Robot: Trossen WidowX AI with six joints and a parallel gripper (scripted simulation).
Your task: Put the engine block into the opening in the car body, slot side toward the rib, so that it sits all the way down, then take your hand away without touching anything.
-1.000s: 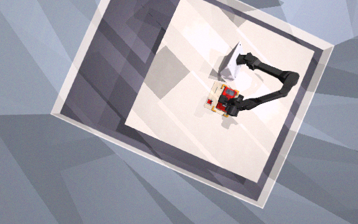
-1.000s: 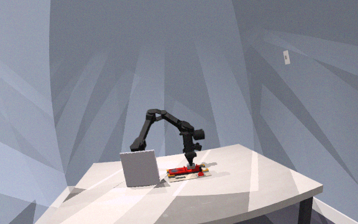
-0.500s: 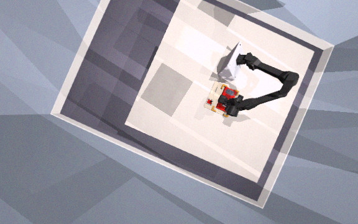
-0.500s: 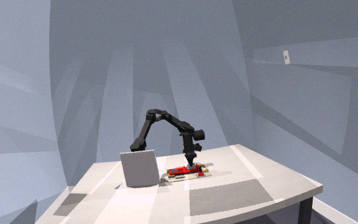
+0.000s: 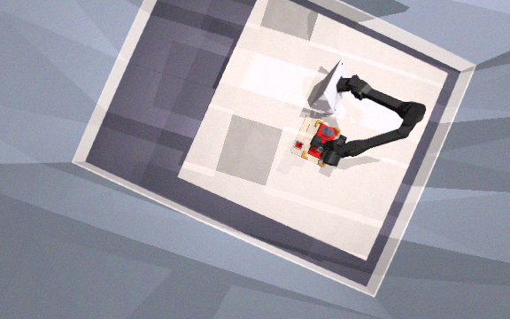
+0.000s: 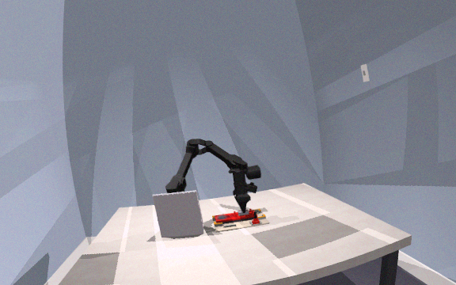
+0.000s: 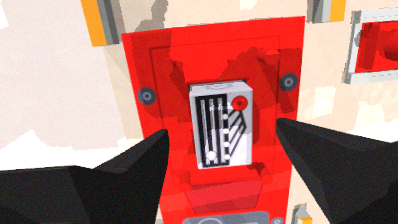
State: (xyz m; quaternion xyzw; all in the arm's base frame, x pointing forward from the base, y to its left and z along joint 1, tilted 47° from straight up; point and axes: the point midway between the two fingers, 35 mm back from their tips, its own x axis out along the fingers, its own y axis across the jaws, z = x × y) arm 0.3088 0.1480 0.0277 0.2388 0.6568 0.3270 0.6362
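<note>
The engine block is 2 cm below my gripper tip.
</note>
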